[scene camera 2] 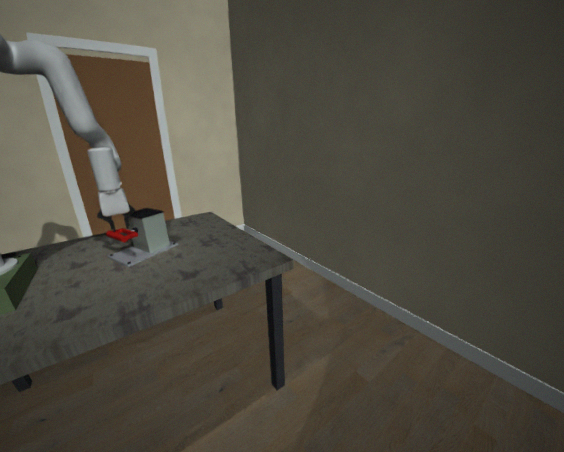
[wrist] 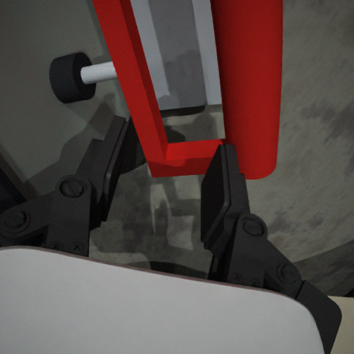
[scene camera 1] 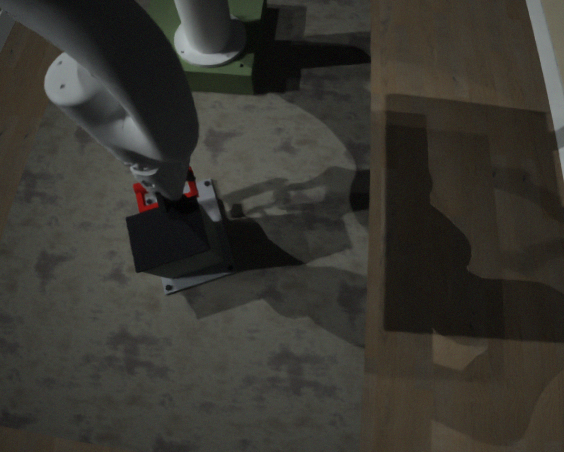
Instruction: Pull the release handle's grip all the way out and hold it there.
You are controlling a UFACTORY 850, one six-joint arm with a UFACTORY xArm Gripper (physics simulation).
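Note:
The release handle is a red frame [scene camera 1: 140, 196] [scene camera 2: 113, 234] with a thick round grip [wrist: 252, 90] along its outer side. A short white rod [wrist: 99, 73] runs from a black collar [wrist: 72, 77] on the box side to the frame's inner bar [wrist: 131, 75]. The box [scene camera 1: 167, 240] [scene camera 2: 156, 232] stands on a grey plate [scene camera 2: 122, 257]. My gripper [scene camera 2: 123, 229] [wrist: 168, 152] is partly open at the handle's near end. One finger is on the box side of the inner bar; the other overlaps the near crossbar beside the grip. The arm hides part of the handle in scene camera 1.
The box rises close beside the box-side finger. The arm's round base [scene camera 1: 210, 50] stands on a green block [scene camera 1: 220, 80] [scene camera 2: 17, 287] on the same mottled table [scene camera 1: 250, 400] [scene camera 2: 165, 295]. Bolt heads show at the plate's corners.

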